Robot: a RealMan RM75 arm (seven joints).
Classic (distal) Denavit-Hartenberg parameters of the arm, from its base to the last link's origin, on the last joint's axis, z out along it. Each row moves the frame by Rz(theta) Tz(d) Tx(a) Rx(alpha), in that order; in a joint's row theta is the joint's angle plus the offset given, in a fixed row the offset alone. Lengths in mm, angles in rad.
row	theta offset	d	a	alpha
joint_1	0	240.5	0	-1.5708
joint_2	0	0	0	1.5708
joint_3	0	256	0	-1.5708
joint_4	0	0	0	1.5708
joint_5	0	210	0	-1.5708
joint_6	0	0	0	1.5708
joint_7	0	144	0	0
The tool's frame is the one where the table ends.
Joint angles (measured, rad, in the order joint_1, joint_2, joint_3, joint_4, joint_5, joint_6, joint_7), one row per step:
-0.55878 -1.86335 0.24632 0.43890 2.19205 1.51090 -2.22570
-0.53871 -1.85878 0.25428 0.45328 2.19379 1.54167 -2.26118
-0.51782 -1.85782 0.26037 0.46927 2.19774 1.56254 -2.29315
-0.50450 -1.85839 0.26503 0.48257 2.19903 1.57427 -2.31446
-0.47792 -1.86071 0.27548 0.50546 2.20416 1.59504 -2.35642
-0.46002 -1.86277 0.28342 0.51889 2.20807 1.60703 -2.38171
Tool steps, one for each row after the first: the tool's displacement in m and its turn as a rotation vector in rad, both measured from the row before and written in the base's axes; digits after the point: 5 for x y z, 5 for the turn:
-0.00403 -0.00821 0.00344 -0.02367 -0.01803 0.02132
-0.00502 -0.00807 0.00234 -0.01890 -0.01174 0.02680
-0.00303 -0.00486 0.00166 -0.01012 -0.00601 0.01779
-0.00610 -0.01016 0.00165 -0.02423 -0.01212 0.03818
-0.00409 -0.00698 0.00035 -0.01689 -0.00672 0.02532

